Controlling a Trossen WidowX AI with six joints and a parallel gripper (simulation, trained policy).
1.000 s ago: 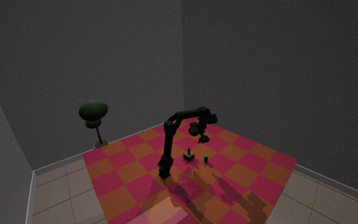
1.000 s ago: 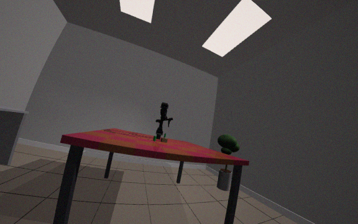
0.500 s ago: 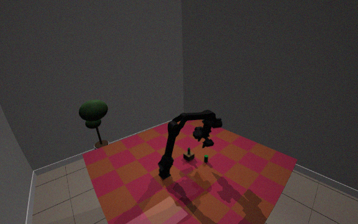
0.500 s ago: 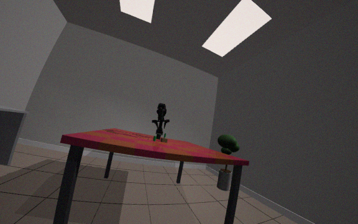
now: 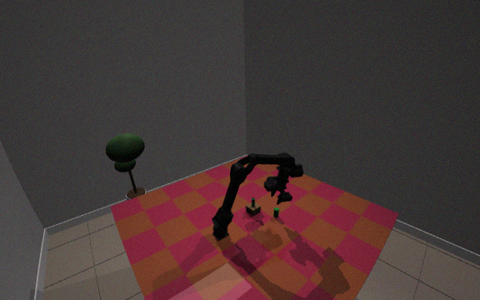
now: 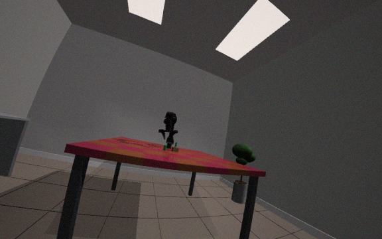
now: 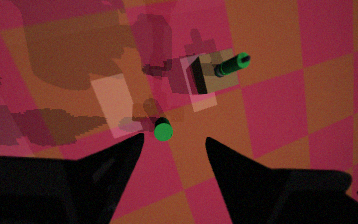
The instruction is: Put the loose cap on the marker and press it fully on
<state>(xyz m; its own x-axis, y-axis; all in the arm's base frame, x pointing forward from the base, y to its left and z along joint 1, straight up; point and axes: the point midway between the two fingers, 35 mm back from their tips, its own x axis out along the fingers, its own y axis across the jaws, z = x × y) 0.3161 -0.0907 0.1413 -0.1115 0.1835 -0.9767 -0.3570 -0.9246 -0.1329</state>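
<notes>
Right now my gripper tip is 1 cm short of the green cap, 1 cm to the left of it and 8 cm above it. Round my gripper tip: tan holder block: 6 cm behind, 11 cm to the left, 9 cm below.
</notes>
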